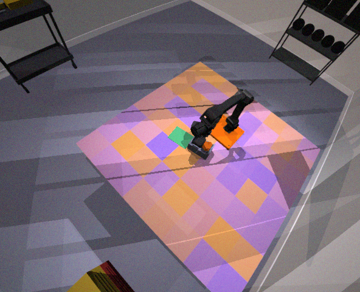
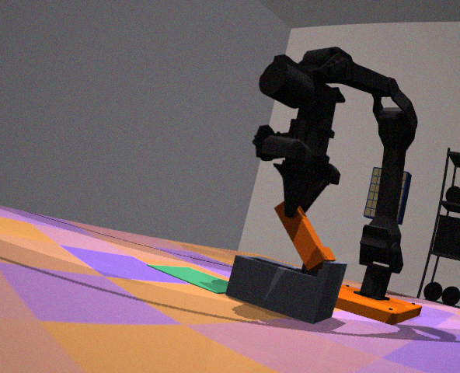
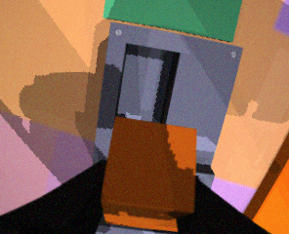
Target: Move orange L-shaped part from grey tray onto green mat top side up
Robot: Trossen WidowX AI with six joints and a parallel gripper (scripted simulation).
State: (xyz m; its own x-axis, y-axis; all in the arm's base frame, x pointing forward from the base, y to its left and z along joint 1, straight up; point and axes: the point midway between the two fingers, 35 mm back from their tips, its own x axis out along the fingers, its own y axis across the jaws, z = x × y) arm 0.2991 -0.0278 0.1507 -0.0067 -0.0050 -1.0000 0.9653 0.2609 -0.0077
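My gripper tip is 15 cm above the green mat, 14 cm to the left of it and 2 cm short of it. Also, from my gripper tip: orange L-shaped part (3 cm to the left, 3 cm below, 2 cm behind).
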